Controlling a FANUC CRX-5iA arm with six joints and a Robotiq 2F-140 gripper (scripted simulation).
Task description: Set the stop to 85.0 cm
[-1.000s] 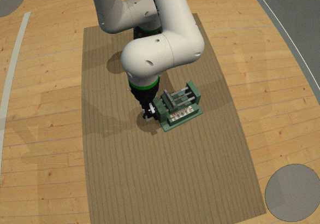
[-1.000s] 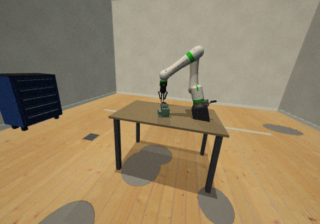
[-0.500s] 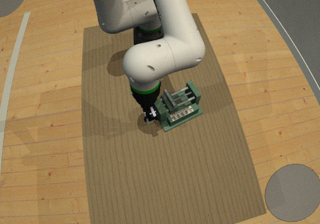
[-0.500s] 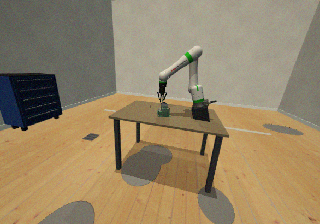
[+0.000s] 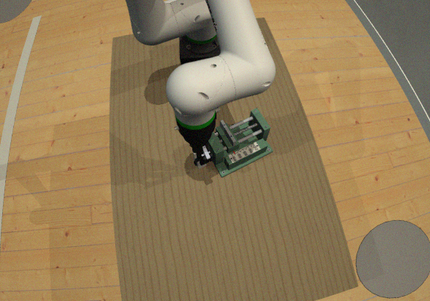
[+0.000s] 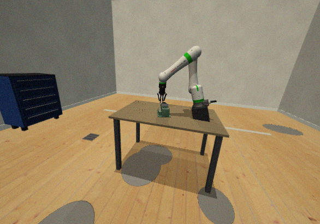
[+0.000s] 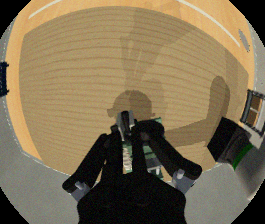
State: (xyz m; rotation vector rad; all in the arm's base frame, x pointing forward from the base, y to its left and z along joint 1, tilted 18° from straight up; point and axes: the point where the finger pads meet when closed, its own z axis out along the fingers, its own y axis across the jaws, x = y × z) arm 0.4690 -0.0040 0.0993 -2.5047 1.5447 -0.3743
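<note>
The stop block lies 70 mm behind my hand and 90 mm to the left of it.
</note>
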